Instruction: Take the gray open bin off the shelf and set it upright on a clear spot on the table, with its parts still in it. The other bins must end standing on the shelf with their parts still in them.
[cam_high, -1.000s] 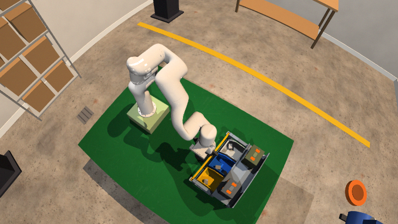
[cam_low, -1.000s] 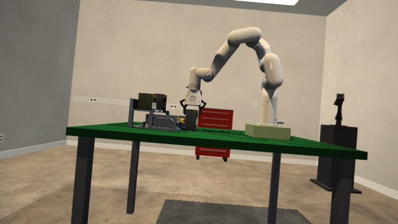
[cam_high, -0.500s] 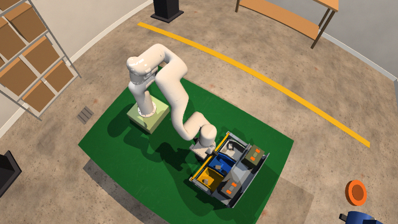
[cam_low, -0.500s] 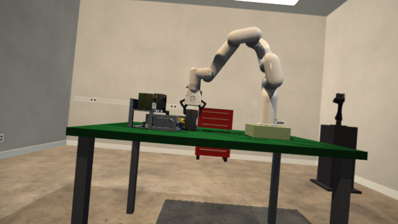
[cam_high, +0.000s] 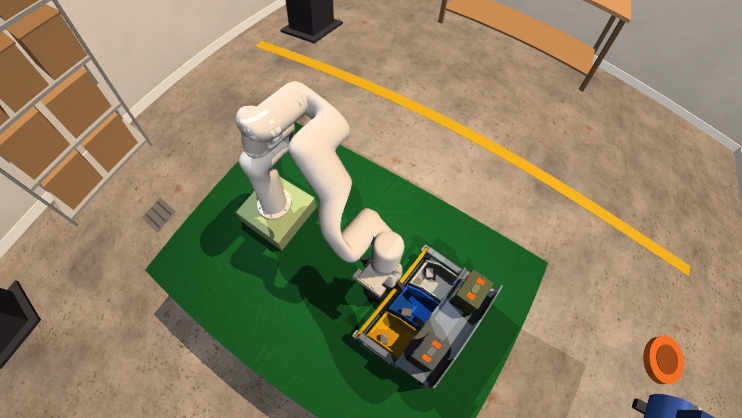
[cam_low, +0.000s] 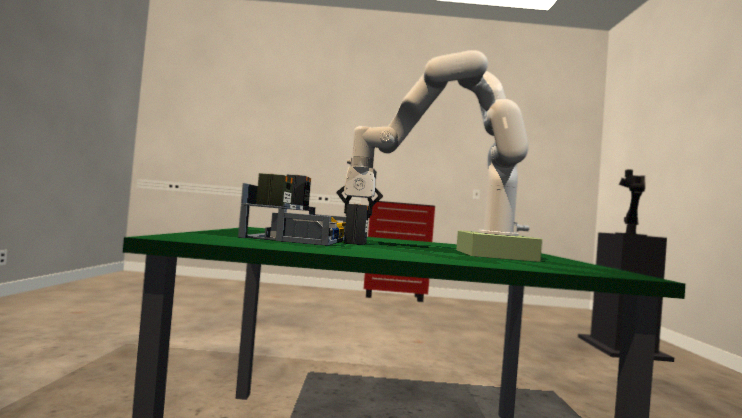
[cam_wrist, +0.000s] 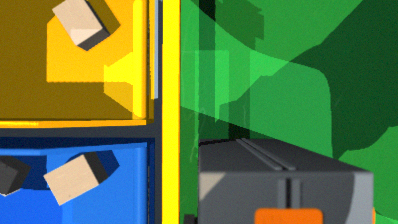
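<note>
The dark box lies 40 mm below my hand. The rest, counted from my hand: yellow bar: 50 mm ahead, 40 mm below; then blue bin: 150 mm ahead, 60 mm below, 10 mm to the right; then shelf: 180 mm ahead, 40 mm below, 10 mm to the right.
</note>
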